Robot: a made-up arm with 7 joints.
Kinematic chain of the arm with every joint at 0, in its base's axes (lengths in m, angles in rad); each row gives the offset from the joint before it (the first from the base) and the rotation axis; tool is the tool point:
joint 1: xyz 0 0 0.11 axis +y
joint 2: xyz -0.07 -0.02 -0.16 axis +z
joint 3: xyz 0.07 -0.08 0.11 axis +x
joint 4: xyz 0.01 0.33 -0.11 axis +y
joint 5: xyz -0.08 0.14 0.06 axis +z
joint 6: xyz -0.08 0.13 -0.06 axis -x
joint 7: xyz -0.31 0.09 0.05 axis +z
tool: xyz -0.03 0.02 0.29
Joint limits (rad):
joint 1: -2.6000..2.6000
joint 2: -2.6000..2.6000
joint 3: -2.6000..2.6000
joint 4: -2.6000..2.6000
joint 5: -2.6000..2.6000
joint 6: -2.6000..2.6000
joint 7: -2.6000..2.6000
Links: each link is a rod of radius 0.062 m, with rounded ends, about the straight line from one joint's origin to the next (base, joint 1, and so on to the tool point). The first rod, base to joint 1, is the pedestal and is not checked.
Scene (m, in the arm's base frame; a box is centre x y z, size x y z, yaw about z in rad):
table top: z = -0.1
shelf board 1: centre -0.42 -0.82 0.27 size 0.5 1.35 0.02 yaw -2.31
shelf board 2: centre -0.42 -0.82 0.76 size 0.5 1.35 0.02 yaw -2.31
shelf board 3: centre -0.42 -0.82 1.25 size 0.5 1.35 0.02 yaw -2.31
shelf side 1: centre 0.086 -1.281 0.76 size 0.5 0.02 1 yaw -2.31
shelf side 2: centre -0.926 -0.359 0.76 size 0.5 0.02 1 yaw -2.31
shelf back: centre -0.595 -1.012 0.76 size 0.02 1.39 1 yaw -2.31
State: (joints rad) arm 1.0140 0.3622 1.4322 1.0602 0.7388 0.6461 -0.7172
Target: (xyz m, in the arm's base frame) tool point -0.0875 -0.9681 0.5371
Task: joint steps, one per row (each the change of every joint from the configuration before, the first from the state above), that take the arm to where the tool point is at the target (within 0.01 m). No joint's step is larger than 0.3 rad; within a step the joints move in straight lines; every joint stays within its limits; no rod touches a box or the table.
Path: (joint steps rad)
1: -0.0723 -0.1320 0.2239 -0.0078 -0.1301 0.0636 0.0128
2: -0.0722 -0.1319 0.2240 -0.0077 -0.1301 0.0636 0.0127
3: -0.0723 -0.1320 0.2239 -0.0078 -0.1301 0.0636 0.0128
4: -0.0723 -0.1320 0.2240 -0.0077 -0.1301 0.0637 0.0127

